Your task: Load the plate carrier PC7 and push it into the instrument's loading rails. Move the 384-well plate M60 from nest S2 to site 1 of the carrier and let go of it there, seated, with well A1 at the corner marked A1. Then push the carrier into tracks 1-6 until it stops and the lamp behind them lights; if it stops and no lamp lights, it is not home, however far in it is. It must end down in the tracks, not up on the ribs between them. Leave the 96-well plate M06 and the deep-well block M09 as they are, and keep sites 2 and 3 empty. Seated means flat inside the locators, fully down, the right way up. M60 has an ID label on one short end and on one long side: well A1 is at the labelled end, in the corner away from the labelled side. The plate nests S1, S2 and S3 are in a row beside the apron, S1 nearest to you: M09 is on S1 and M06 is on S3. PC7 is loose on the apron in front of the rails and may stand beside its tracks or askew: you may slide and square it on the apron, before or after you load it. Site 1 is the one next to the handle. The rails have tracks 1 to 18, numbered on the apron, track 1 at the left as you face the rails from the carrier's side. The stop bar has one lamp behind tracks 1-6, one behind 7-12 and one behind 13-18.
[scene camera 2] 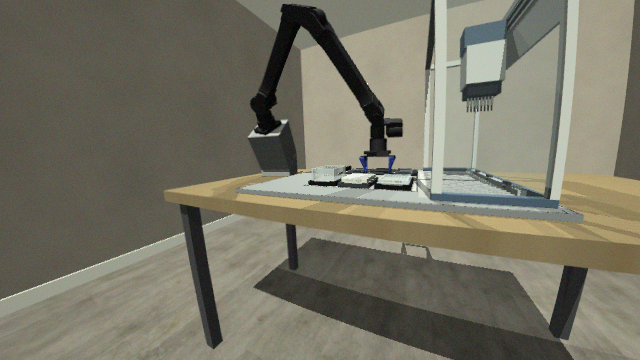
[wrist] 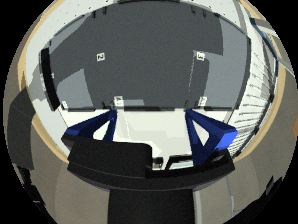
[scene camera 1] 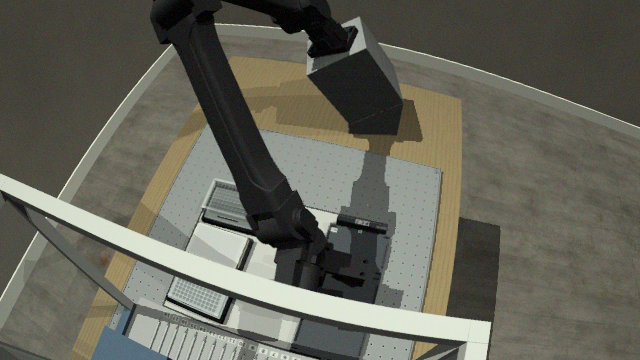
Scene:
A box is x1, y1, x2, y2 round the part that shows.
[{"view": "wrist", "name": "my gripper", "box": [61, 109, 237, 223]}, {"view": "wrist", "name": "dark carrier PC7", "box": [39, 0, 251, 111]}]

